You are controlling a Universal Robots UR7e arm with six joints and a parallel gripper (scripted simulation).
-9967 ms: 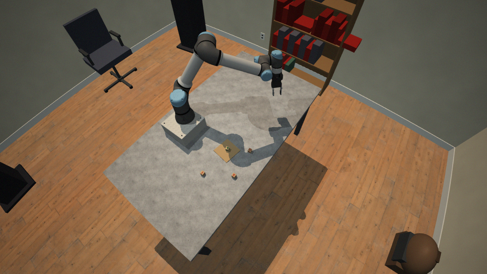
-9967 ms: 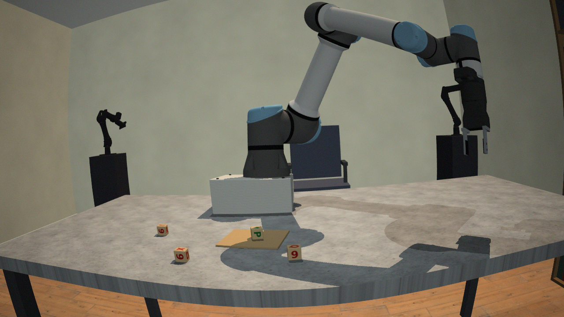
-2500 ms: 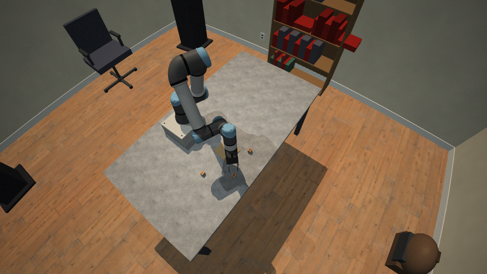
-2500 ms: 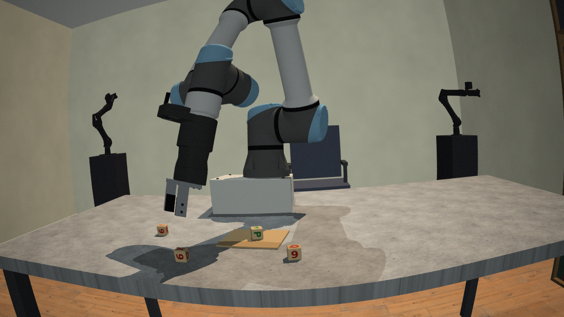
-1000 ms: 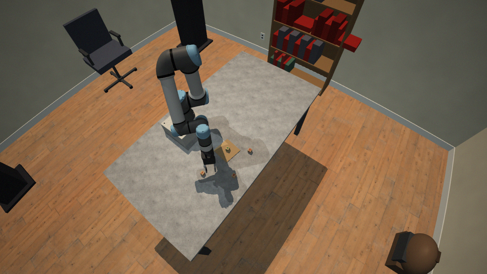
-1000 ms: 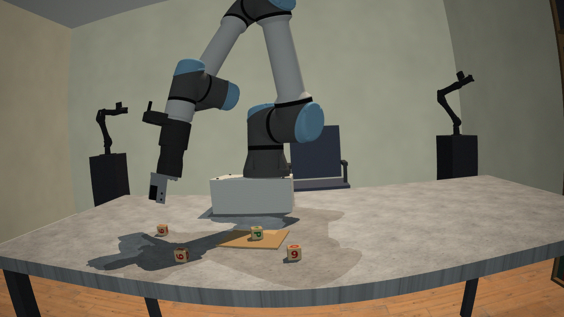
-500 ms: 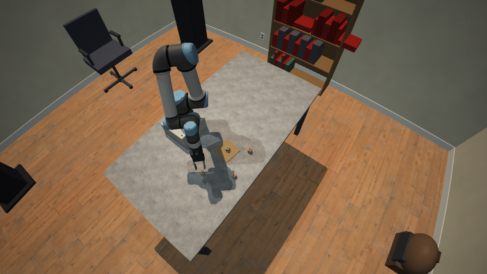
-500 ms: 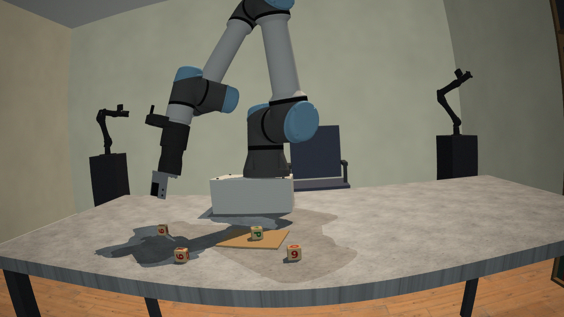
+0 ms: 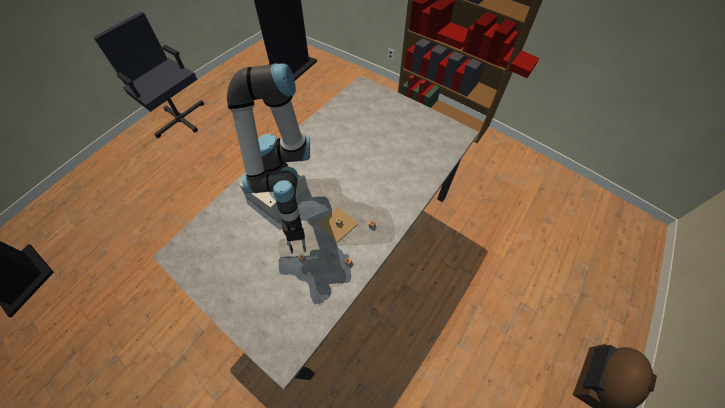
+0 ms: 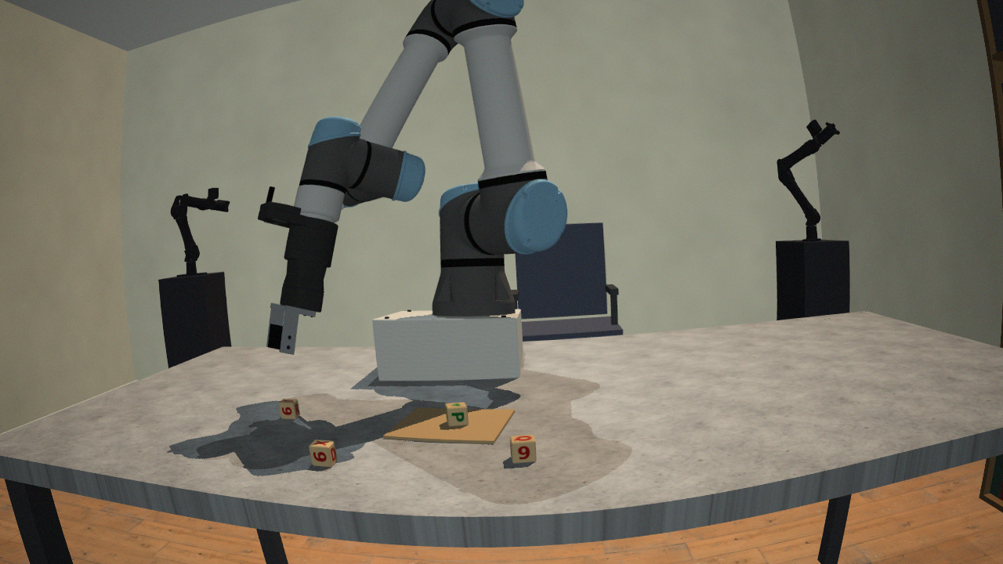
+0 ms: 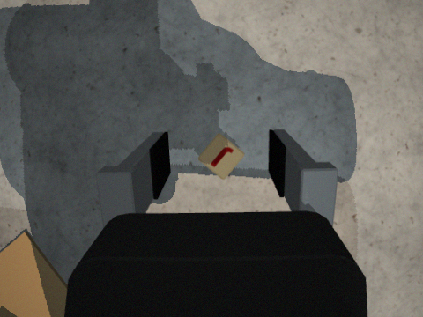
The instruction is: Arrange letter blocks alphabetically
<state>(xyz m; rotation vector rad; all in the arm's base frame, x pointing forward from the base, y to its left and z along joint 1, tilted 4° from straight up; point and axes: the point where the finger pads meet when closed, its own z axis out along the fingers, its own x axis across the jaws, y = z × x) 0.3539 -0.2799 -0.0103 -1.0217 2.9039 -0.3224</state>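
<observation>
The tan mat lies 50 mm ahead of my hand, 240 mm to the left of it and 110 mm below it. From my hand the other things lie so: X block 200 mm ahead, 90 mm to the left, 100 mm below; then Q block 190 mm ahead, 320 mm to the left, 100 mm below.
</observation>
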